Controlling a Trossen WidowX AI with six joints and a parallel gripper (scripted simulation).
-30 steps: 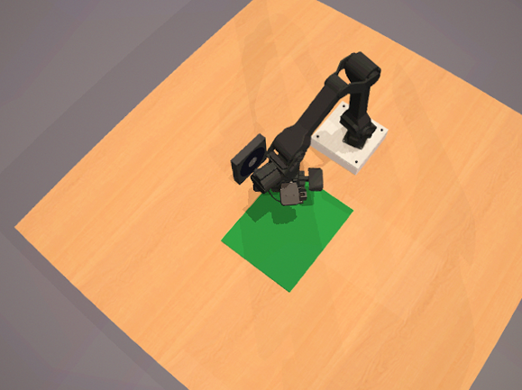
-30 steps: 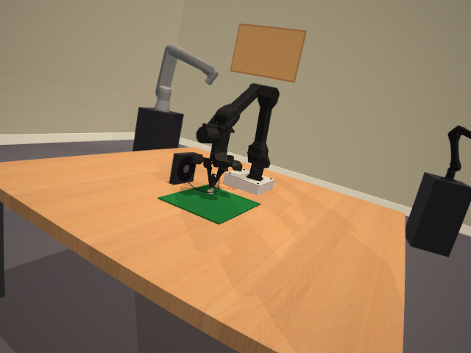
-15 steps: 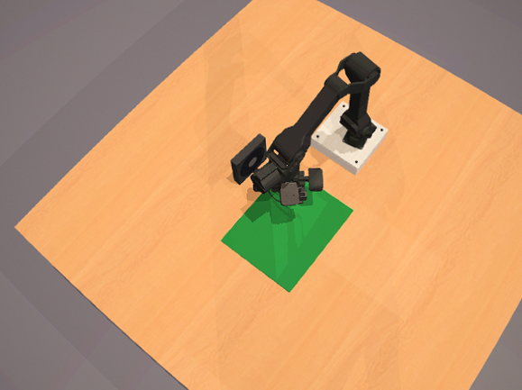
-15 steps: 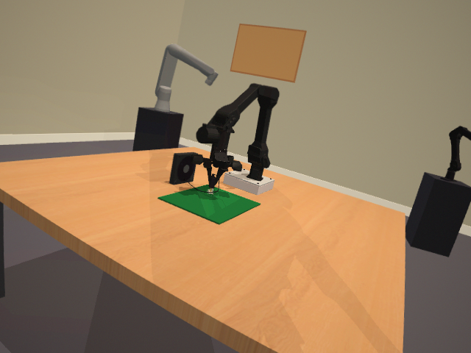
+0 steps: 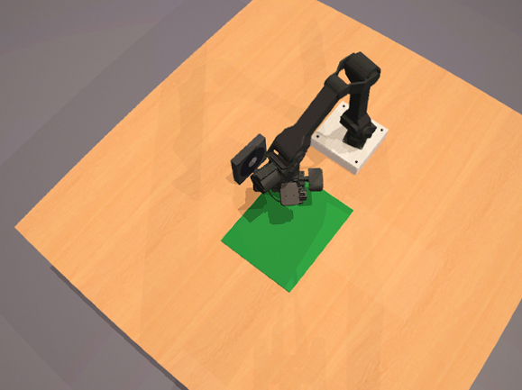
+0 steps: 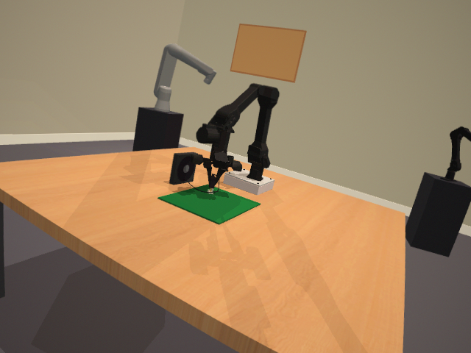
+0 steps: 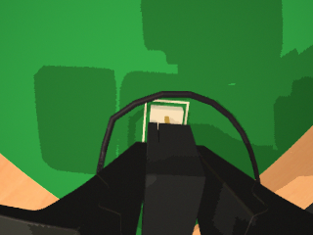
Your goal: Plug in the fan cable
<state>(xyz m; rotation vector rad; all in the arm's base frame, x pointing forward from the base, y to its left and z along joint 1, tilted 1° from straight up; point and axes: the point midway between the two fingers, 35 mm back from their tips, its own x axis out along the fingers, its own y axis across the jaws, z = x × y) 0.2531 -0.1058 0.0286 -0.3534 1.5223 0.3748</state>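
Now: the dark plug 1 cm behind my gripper tip and 1 cm above it. Also, from my gripper tip: black fan: 13 cm to the right, 4 cm behind, 2 cm above; green board: 7 cm ahead, 5 cm below, 4 cm to the left; white four-pin fan header: 4 cm below, 1 cm behind.
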